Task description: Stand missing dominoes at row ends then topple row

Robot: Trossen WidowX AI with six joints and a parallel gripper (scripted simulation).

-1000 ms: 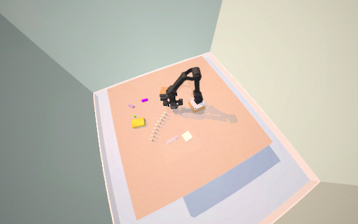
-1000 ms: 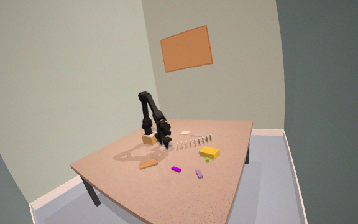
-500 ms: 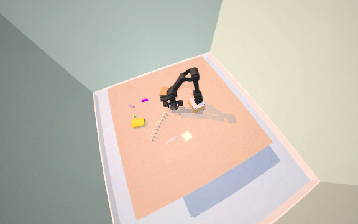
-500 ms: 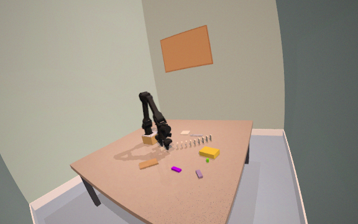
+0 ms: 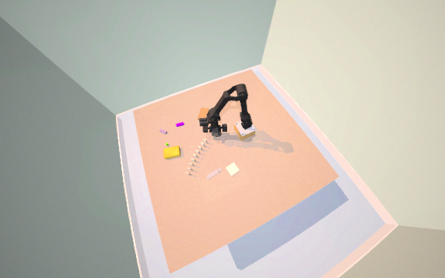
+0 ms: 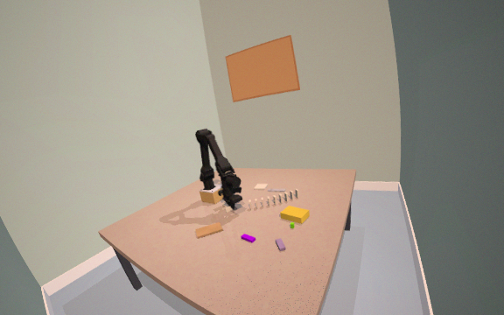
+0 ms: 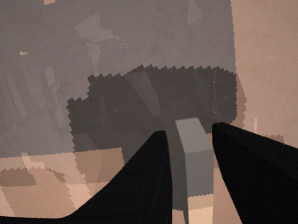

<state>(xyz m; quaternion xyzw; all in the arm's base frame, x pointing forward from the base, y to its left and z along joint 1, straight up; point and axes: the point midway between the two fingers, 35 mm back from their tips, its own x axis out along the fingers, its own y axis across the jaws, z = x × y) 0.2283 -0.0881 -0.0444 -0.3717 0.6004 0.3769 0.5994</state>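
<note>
The magenta block lies 23 cm ahead of my gripper tip and 23 cm to the right of it. Round my gripper tip: pale strip (16 cm ahead, 29 cm to the left); then white square (2 cm ahead, 32 cm to the left); then orange flat piece (1 cm ahead, 23 cm to the right).
</note>
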